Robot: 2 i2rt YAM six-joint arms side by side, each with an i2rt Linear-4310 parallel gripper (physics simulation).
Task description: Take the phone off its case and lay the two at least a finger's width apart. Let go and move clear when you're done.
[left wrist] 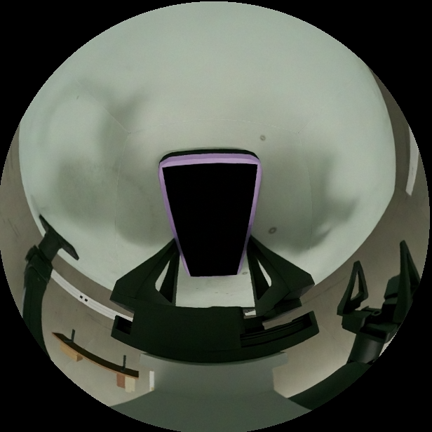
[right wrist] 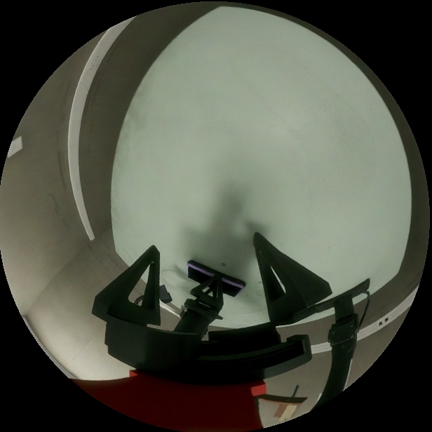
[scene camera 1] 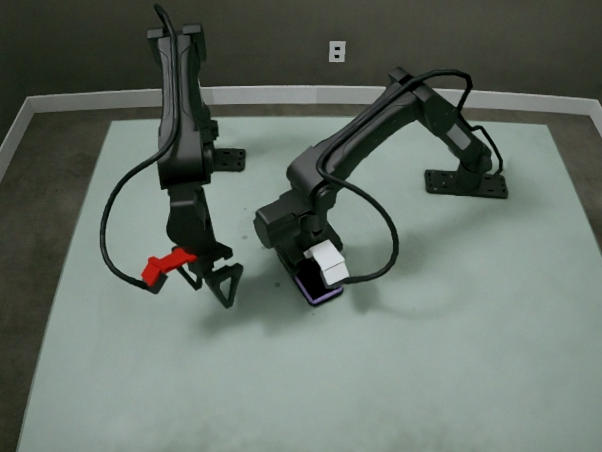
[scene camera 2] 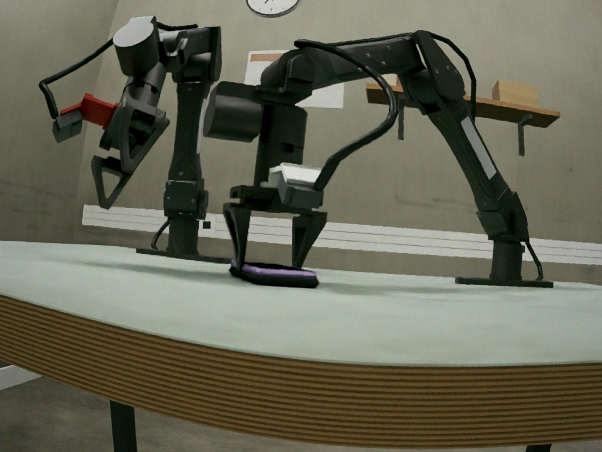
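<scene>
The phone (scene camera 1: 311,281) (scene camera 2: 280,271) (left wrist: 212,215) (right wrist: 198,273), with a black screen and purple rim, lies face up in its case (scene camera 2: 280,281) (left wrist: 210,151), whose black edge shows around and below it. Both rest on the table. My left gripper (scene camera 2: 269,265) (left wrist: 212,240) points down over the phone's rear part, shut on the phone, with one fingertip against each long side. Whether the tips also touch the case cannot be told. In scene camera 1 the left arm hides those fingertips. My right gripper (scene camera 1: 214,296) (scene camera 2: 116,189) (left wrist: 376,253) (right wrist: 202,244) is open and empty, raised above the table to the picture's left.
The left arm's base plate (scene camera 1: 430,184) (scene camera 2: 504,283) stands at the back right of the table (scene camera 1: 310,375) (scene camera 2: 350,325). The right arm's base plate (scene camera 1: 235,159) stands at the back left. A wall shelf (scene camera 2: 540,118) hangs behind the table.
</scene>
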